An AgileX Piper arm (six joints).
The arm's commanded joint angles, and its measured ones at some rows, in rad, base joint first. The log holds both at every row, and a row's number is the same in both.
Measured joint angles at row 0: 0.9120, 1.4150, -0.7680, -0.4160, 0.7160, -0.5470
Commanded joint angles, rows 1 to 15: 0.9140, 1.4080, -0.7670, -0.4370, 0.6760, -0.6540; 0.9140, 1.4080, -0.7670, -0.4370, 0.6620, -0.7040; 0.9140, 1.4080, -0.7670, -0.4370, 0.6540, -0.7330; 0.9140, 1.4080, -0.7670, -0.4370, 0.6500, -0.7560; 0.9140, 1.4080, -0.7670, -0.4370, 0.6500, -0.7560; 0.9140, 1.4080, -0.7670, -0.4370, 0.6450, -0.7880; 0.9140, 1.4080, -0.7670, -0.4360, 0.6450, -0.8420; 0.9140, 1.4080, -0.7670, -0.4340, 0.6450, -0.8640; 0.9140, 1.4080, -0.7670, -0.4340, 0.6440, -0.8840; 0.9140, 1.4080, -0.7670, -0.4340, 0.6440, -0.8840; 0.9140, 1.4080, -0.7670, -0.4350, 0.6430, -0.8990; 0.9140, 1.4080, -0.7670, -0.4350, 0.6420, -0.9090; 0.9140, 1.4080, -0.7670, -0.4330, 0.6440, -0.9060; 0.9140, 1.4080, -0.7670, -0.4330, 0.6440, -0.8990; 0.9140, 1.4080, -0.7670, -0.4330, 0.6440, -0.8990
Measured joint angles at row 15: 0.9120, 1.4150, -0.7660, -0.4180, 0.6640, -0.8880
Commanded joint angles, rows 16 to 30: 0.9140, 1.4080, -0.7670, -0.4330, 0.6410, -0.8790; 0.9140, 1.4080, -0.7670, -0.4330, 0.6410, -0.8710; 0.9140, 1.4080, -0.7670, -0.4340, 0.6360, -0.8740; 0.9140, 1.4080, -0.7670, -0.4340, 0.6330, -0.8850; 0.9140, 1.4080, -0.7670, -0.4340, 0.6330, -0.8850; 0.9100, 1.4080, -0.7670, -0.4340, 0.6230, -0.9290; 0.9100, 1.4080, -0.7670, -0.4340, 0.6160, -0.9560; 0.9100, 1.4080, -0.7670, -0.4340, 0.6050, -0.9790; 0.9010, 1.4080, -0.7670, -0.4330, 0.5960, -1.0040; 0.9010, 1.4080, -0.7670, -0.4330, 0.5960, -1.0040; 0.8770, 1.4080, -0.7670, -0.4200, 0.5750, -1.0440; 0.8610, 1.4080, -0.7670, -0.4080, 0.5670, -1.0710; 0.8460, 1.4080, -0.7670, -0.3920, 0.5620, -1.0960; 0.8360, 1.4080, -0.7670, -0.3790, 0.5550, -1.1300; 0.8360, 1.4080, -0.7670, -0.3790, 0.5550, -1.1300
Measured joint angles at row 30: 0.8550, 1.4150, -0.7660, -0.3880, 0.5840, -1.0720
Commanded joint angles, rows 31 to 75: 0.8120, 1.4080, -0.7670, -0.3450, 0.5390, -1.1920; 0.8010, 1.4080, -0.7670, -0.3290, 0.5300, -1.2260; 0.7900, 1.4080, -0.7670, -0.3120, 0.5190, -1.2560; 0.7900, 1.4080, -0.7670, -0.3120, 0.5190, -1.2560; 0.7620, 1.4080, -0.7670, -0.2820, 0.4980, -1.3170; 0.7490, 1.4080, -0.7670, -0.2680, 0.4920, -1.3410; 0.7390, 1.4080, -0.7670, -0.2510, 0.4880, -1.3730; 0.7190, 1.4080, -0.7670, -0.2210, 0.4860, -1.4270; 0.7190, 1.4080, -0.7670, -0.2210, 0.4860, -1.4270; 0.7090, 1.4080, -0.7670, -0.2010, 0.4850, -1.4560; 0.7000, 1.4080, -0.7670, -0.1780, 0.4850, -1.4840; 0.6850, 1.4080, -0.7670, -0.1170, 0.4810, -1.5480; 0.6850, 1.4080, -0.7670, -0.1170, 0.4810, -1.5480; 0.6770, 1.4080, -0.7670, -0.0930, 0.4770, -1.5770; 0.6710, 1.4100, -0.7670, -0.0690, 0.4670, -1.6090; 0.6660, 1.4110, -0.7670, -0.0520, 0.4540, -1.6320; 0.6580, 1.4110, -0.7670, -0.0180, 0.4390, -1.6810; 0.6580, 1.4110, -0.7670, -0.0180, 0.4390, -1.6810; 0.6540, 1.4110, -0.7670, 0.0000, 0.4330, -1.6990; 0.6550, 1.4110, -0.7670, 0.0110, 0.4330, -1.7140; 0.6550, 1.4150, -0.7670, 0.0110, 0.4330, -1.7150; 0.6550, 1.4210, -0.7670, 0.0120, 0.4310, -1.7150; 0.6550, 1.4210, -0.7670, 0.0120, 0.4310, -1.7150; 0.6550, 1.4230, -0.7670, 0.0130, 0.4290, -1.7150; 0.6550, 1.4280, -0.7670, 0.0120, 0.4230, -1.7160; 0.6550, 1.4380, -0.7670, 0.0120, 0.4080, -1.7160; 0.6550, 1.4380, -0.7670, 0.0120, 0.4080, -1.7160; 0.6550, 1.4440, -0.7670, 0.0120, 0.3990, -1.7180; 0.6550, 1.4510, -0.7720, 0.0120, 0.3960, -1.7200; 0.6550, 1.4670, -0.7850, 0.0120, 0.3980, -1.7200; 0.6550, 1.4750, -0.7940, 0.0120, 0.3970, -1.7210; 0.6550, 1.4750, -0.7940, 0.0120, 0.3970, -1.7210; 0.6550, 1.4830, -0.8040, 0.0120, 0.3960, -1.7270; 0.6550, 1.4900, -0.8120, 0.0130, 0.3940, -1.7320; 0.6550, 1.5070, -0.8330, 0.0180, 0.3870, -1.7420; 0.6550, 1.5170, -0.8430, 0.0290, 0.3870, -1.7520; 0.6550, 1.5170, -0.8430, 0.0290, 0.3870, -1.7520; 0.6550, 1.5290, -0.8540, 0.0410, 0.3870, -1.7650; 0.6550, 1.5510, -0.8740, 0.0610, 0.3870, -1.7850; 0.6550, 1.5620, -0.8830, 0.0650, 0.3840, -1.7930; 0.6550, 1.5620, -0.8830, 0.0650, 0.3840, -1.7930; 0.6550, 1.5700, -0.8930, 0.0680, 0.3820, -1.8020; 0.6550, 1.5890, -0.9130, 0.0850, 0.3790, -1.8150; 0.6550, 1.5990, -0.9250, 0.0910, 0.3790, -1.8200; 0.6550, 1.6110, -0.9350, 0.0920, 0.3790, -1.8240
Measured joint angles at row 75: 0.6560, 1.5920, -0.9030, 0.0650, 0.4080, -1.7970
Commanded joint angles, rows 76 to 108: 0.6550, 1.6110, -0.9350, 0.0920, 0.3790, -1.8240; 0.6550, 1.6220, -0.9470, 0.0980, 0.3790, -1.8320; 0.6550, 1.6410, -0.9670, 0.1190, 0.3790, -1.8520; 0.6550, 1.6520, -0.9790, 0.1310, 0.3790, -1.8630; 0.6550, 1.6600, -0.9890, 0.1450, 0.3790, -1.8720; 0.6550, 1.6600, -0.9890, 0.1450, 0.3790, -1.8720; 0.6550, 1.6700, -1.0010, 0.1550, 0.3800, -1.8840; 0.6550, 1.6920, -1.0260, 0.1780, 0.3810, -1.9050; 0.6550, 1.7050, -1.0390, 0.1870, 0.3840, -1.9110; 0.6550, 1.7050, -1.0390, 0.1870, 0.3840, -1.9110; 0.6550, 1.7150, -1.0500, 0.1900, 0.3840, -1.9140; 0.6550, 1.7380, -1.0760, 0.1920, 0.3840, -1.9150; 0.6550, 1.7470, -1.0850, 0.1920, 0.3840, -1.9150; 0.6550, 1.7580, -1.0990, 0.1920, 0.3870, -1.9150; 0.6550, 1.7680, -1.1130, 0.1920, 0.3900, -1.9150; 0.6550, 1.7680, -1.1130, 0.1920, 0.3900, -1.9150; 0.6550, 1.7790, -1.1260, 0.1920, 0.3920, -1.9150; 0.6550, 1.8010, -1.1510, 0.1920, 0.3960, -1.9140; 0.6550, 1.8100, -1.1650, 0.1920, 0.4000, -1.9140; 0.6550, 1.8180, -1.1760, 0.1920, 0.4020, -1.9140; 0.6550, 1.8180, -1.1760, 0.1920, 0.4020, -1.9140; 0.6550, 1.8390, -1.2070, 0.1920, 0.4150, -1.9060; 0.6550, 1.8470, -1.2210, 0.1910, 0.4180, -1.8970; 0.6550, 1.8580, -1.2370, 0.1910, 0.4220, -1.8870; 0.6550, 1.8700, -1.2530, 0.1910, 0.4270, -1.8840; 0.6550, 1.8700, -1.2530, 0.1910, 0.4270, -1.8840; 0.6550, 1.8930, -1.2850, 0.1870, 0.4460, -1.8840; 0.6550, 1.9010, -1.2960, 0.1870, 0.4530, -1.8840; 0.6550, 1.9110, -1.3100, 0.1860, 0.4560, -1.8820; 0.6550, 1.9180, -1.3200, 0.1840, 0.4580, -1.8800; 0.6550, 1.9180, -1.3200, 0.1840, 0.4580, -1.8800; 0.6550, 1.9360, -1.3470, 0.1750, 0.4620, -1.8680; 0.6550, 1.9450, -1.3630, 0.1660, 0.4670, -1.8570
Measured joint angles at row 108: 0.6560, 1.9300, -1.3180, 0.1800, 0.4720, -1.8800
